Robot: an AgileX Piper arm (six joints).
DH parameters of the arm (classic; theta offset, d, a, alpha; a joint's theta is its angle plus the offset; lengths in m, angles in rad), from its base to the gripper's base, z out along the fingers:
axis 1: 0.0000 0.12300 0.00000 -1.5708
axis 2: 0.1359 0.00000 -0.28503 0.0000
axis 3: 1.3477 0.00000 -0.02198 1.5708
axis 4: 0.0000 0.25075 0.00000 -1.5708
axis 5: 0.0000 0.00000 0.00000 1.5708
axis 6: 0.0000 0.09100 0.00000 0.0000
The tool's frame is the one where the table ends.
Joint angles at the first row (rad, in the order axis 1, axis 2, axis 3, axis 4, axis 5, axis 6):
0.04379 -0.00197 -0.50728 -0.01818 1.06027 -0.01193
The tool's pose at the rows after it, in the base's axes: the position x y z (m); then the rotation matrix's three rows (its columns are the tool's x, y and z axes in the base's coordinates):
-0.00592 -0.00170 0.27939; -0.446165 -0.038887 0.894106; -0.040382 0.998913 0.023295; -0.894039 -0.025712 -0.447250
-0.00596 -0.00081 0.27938; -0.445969 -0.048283 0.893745; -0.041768 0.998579 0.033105; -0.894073 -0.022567 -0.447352
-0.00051 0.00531 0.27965; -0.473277 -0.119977 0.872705; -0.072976 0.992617 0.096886; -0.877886 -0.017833 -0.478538
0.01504 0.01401 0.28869; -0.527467 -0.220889 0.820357; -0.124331 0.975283 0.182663; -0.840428 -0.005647 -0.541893
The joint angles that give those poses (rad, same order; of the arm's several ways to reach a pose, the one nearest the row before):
0.04373 -0.00197 -0.50727 -0.01812 1.06025 -0.01198
0.04376 -0.00200 -0.50728 -0.00690 1.06029 -0.01885
0.04384 0.03511 -0.50728 0.06716 1.06026 -0.08513
0.04379 0.15435 -0.53842 0.16910 1.05718 -0.18609

